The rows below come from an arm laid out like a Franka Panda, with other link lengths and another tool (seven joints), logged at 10 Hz.
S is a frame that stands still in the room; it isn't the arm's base.
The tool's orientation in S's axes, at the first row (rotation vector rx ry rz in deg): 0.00 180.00 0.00
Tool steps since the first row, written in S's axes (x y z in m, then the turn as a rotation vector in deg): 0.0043 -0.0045 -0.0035 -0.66 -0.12 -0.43; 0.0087 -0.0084 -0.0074 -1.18 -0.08 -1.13; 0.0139 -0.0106 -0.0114 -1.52 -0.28 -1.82; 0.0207 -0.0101 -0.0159 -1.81 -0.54 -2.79; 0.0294 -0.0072 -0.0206 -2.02 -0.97 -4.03; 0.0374 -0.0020 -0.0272 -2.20 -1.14 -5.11; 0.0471 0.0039 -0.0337 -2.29 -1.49 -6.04; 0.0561 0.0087 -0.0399 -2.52 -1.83 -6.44
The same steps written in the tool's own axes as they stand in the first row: -0.0043 -0.0045 0.0035 0.66 -0.12 0.43; -0.0087 -0.0084 0.0074 1.18 -0.08 1.13; -0.0139 -0.0106 0.0114 1.52 -0.28 1.82; -0.0207 -0.0101 0.0159 1.81 -0.54 2.79; -0.0294 -0.0072 0.0206 2.02 -0.97 4.03; -0.0374 -0.0020 0.0272 2.20 -1.14 5.11; -0.0471 0.0039 0.0337 2.29 -1.49 6.04; -0.0561 0.0087 0.0399 2.52 -1.83 6.44
